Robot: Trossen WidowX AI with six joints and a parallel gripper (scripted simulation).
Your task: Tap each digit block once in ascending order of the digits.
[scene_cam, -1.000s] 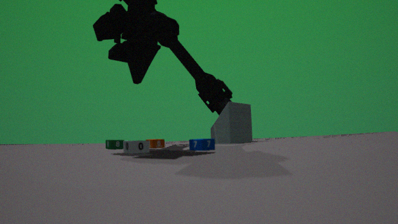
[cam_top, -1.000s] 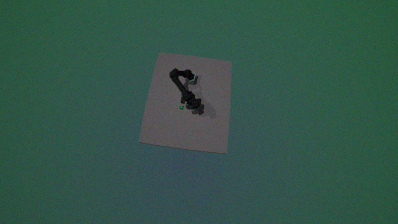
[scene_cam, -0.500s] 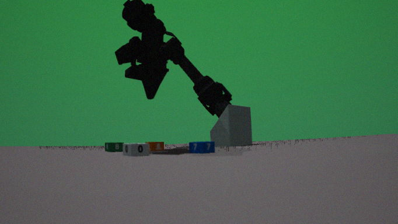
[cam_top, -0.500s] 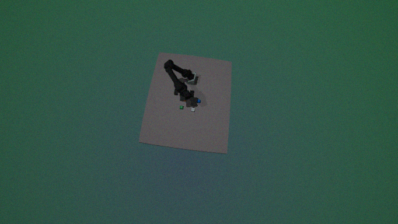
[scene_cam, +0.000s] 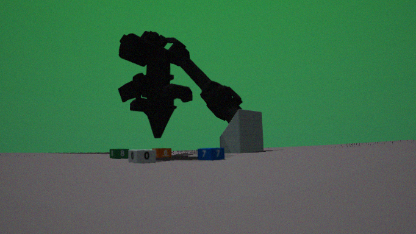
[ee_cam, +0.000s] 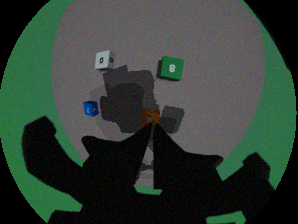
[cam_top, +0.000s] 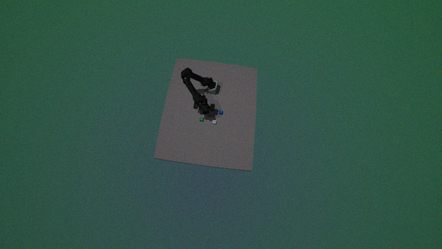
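Right now the orange block is 10 mm behind my gripper tip, 10 mm to the left of it and 30 mm below it. Also, from my gripper tip: blue block (20 mm behind, 160 mm to the left, 30 mm below); then white block (90 mm ahead, 110 mm to the left, 30 mm below); then green block (90 mm ahead, 10 mm to the right, 30 mm below).
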